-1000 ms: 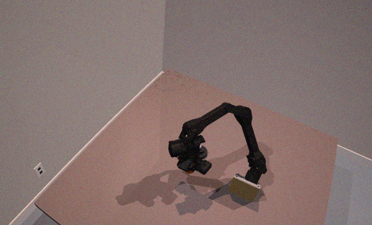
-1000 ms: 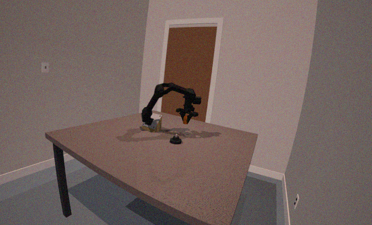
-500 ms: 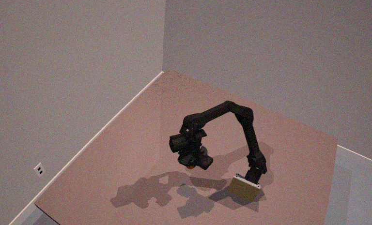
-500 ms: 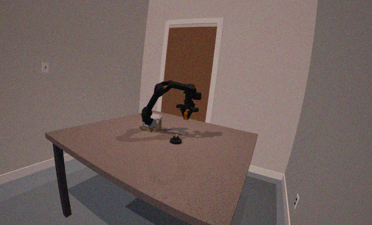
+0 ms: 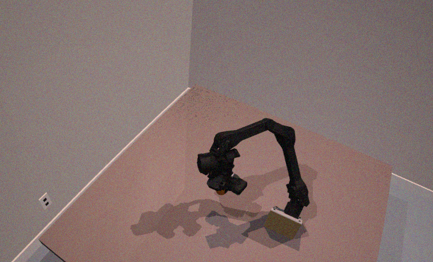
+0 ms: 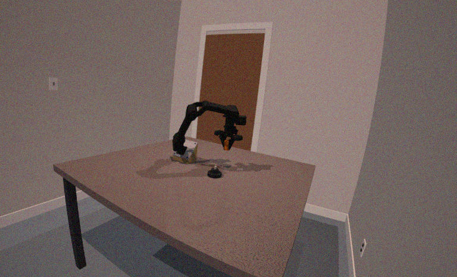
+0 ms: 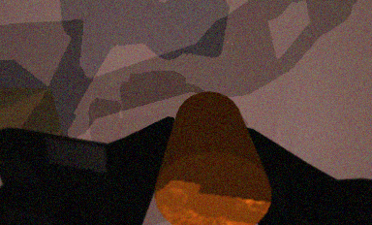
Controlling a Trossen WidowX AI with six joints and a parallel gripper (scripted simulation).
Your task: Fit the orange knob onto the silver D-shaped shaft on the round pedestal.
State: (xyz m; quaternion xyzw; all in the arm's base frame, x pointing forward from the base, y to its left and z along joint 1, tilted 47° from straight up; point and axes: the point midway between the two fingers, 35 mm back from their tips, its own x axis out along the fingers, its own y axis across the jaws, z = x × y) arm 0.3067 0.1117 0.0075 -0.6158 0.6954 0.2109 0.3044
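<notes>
Now: the round pedestal 16 cm to the right of my gripper tip, 11 cm below it and 1 cm ahead of it. The rest, counted from my gripper tip: orange knob (3 cm above).
</notes>
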